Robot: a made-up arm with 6 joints. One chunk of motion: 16 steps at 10 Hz.
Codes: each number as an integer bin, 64 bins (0 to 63) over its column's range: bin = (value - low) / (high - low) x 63, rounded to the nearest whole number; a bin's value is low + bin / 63 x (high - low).
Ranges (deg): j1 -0.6..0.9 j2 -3.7..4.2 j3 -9..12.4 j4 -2.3..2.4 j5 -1.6..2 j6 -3.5..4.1
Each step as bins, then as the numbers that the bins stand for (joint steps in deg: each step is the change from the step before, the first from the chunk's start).
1 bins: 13 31 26 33 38 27
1 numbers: -0.290 0.187 -0.168 0.162 0.571 -0.243
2 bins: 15 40 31 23 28 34
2 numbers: -0.243 1.316 1.530 -0.584 0.000 0.602
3 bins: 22 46 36 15 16 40
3 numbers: -0.076 2.068 3.229 -1.181 -0.686 1.325
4 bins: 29 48 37 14 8 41
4 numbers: 0.090 2.319 3.568 -1.256 -1.143 1.446
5 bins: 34 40 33 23 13 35
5 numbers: 0.210 1.316 2.210 -0.584 -0.857 0.722
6 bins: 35 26 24 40 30 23
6 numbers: 0.233 -0.440 -0.848 0.684 0.114 -0.725
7 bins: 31 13 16 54 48 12
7 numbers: 0.138 -2.070 -3.565 1.729 1.143 -2.052
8 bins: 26 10 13 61 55 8
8 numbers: 0.019 -2.446 -4.584 2.251 1.543 -2.535
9 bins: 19 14 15 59 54 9
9 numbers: -0.148 -1.944 -3.905 2.102 1.486 -2.414
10 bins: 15 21 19 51 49 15
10 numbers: -0.243 -1.067 -2.546 1.505 1.200 -1.690
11 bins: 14 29 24 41 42 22
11 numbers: -0.267 -0.063 -0.848 0.759 0.800 -0.846
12 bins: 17 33 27 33 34 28
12 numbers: -0.195 0.438 0.171 0.162 0.343 -0.122
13 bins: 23 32 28 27 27 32
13 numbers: -0.052 0.313 0.511 -0.286 -0.057 0.360
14 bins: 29 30 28 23 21 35
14 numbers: 0.090 0.062 0.511 -0.584 -0.400 0.722
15 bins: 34 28 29 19 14 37
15 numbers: 0.210 -0.189 0.851 -0.883 -0.800 0.963
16 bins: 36 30 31 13 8 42
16 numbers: 0.257 0.062 1.530 -1.330 -1.143 1.567
